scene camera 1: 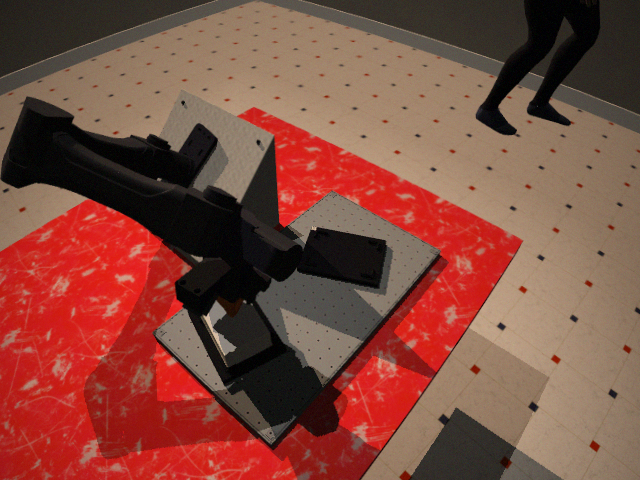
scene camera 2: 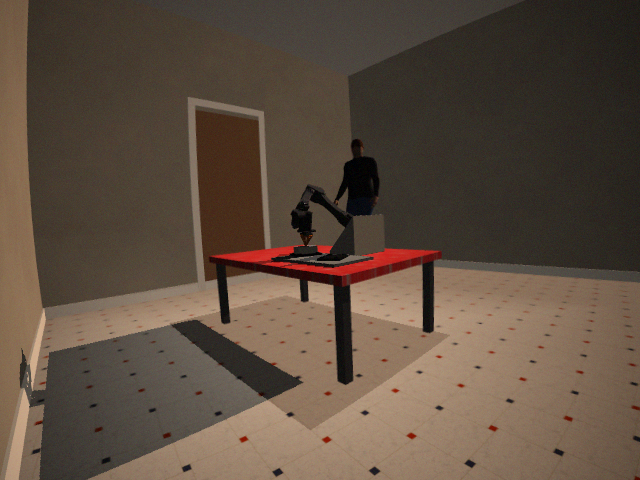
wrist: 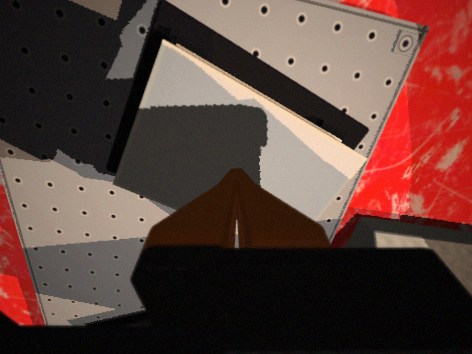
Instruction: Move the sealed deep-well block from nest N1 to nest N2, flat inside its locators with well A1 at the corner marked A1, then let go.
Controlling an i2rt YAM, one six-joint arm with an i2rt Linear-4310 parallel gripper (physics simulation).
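Frame: origin at the arm's base, x up, y back, z right, level; centimetres.
Seen in the pictures: gripper, fingertip midpoint: (scene camera 1: pixel 233 314) (scene camera 2: pixel 305 246) (wrist: pixel 236 177); arm's base, origin of the base link: (scene camera 1: pixel 184 170) (scene camera 2: pixel 359 232).
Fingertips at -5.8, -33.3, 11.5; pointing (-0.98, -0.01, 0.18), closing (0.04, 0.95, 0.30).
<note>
Offsets run from my fingertips to a thing's top centre, as dx, dy, dz. Level surfaces: height alone.
The sealed deep-well block @(-0.1, +0.1, +0.4) (scene camera 1: pixel 245 338) (scene camera 2: pixel 305 250) (wrist: pixel 200 145), pale-topped and partly in shadow, sits in a black nest @(-3.7, +0.0, +0.4) (scene camera 1: pixel 212 348) (wrist: pixel 250 70) on the perforated plate. It looks flat in scene camera 2. The other black nest @(-3.7, -0.1, -26.7) (scene camera 1: pixel 343 256) (scene camera 2: pixel 332 256) on the plate holds nothing. My gripper (scene camera 1: pixel 233 314) (scene camera 2: pixel 306 243) (wrist: pixel 236 177) is shut and empty, its brown fingertips together, pointing down over the block near one side. Whether the tips touch the block's top is unclear. The nest labels and well A1 cannot be made out.
The perforated grey plate (scene camera 1: pixel 330 206) (wrist: pixel 310 45) lies on the red table @(dx -6.7) (scene camera 1: pixel 475 253) (scene camera 2: pixel 398 258). A pale slanted box (scene camera 1: pixel 232 139) (scene camera 2: pixel 369 235) with a dark mounted part (scene camera 1: pixel 199 144) stands behind the plate, beside the arm. A person (scene camera 1: pixel 547 67) (scene camera 2: pixel 360 178) stands beyond the table.
</note>
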